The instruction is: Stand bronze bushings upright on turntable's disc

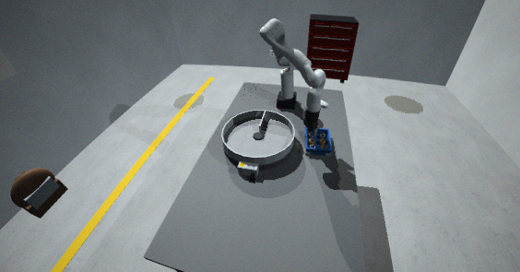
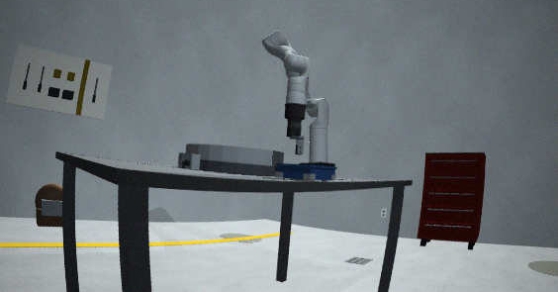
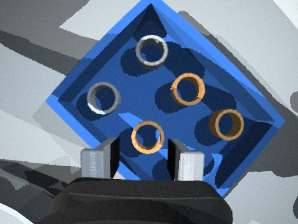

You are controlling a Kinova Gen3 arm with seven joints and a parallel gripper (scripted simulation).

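Right now my hand is 80 mm above the blue crate, 40 mm to the right of it and 10 mm past it. The rest, counted from my hand: turntable 300 mm to the right, 80 mm ahead, 50 mm below.
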